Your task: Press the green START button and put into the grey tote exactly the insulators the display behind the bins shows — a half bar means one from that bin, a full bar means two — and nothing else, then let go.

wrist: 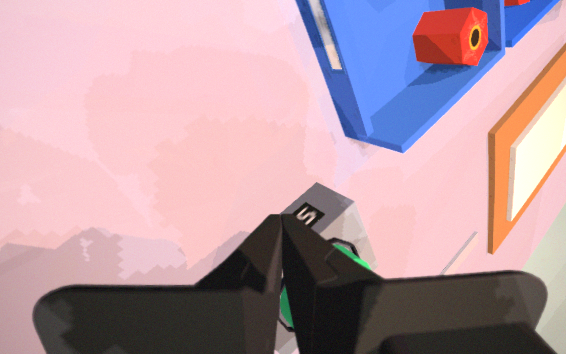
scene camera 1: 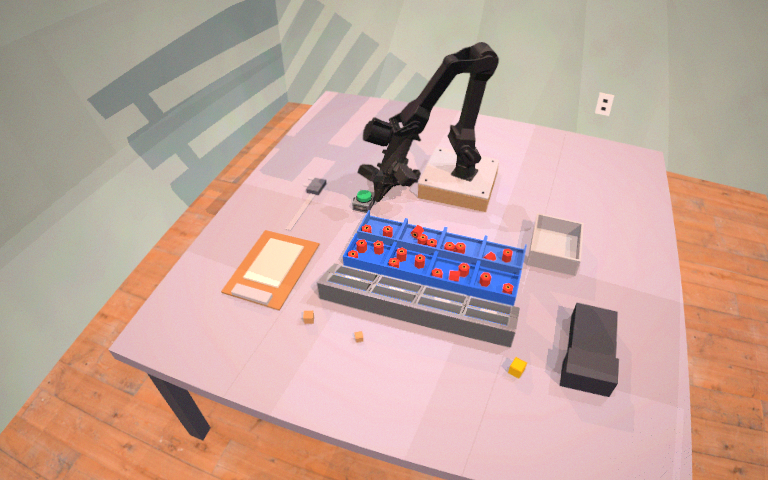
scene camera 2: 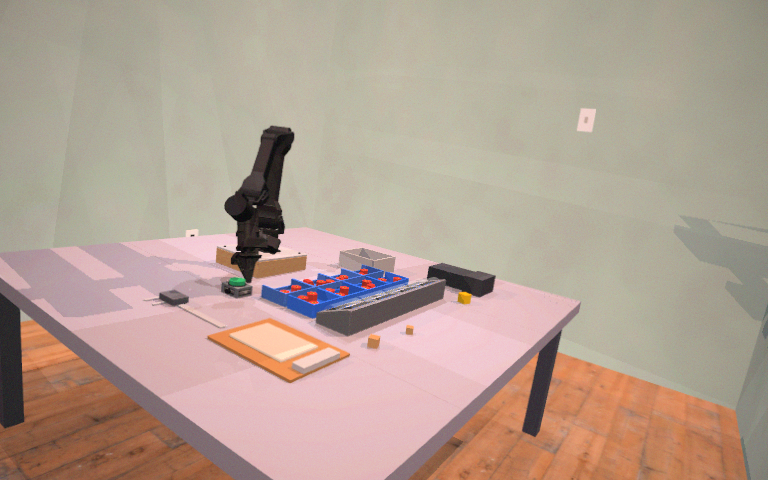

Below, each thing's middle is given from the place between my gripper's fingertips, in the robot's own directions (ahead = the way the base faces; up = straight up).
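There is a grey tote (scene camera 1: 556, 245), 50 cm to the left of my hand and 7 cm behind it. The black box (scene camera 1: 590, 365) is 67 cm to the left of my hand, 21 cm ahead of it and 1 cm above it. As for the orange board with white pad (scene camera 2: 287, 353), my gripper is 33 cm short of it, 12 cm to the left of it and 1 cm above it.
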